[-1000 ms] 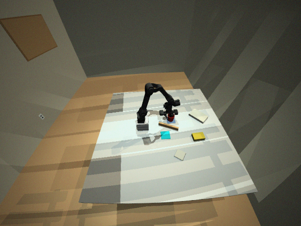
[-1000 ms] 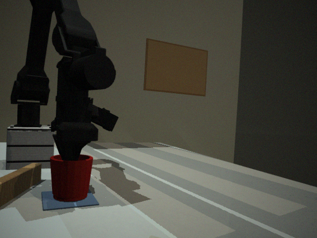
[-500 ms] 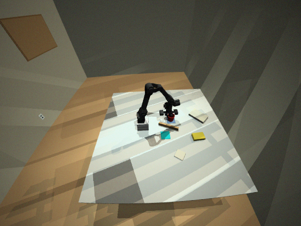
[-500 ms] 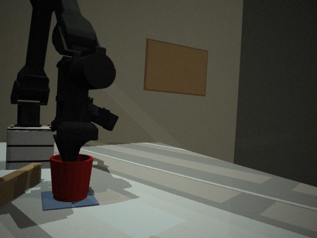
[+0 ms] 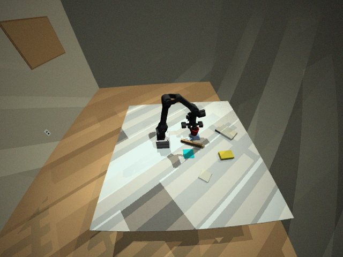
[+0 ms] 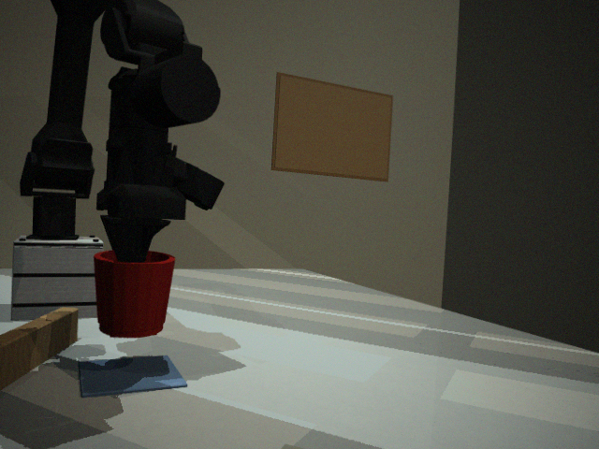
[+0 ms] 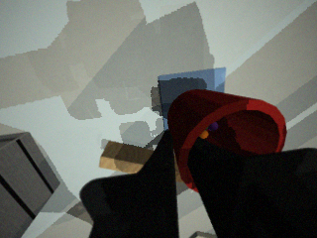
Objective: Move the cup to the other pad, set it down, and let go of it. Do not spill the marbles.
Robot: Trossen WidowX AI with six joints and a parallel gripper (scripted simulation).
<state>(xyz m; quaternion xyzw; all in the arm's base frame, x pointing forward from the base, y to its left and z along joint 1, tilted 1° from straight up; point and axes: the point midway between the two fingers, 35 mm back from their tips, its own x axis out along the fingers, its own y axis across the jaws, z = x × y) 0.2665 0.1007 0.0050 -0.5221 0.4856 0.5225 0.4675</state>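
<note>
Right now the teal pad is 19 cm to the right of my gripper tip, 9 cm below it and 3 cm behind it. Also, from my gripper tip: wooden block 10 cm to the right, 7 cm below, 1 cm ahead; blue pad 9 cm below, 4 cm ahead; red cup 3 cm ahead.
</note>
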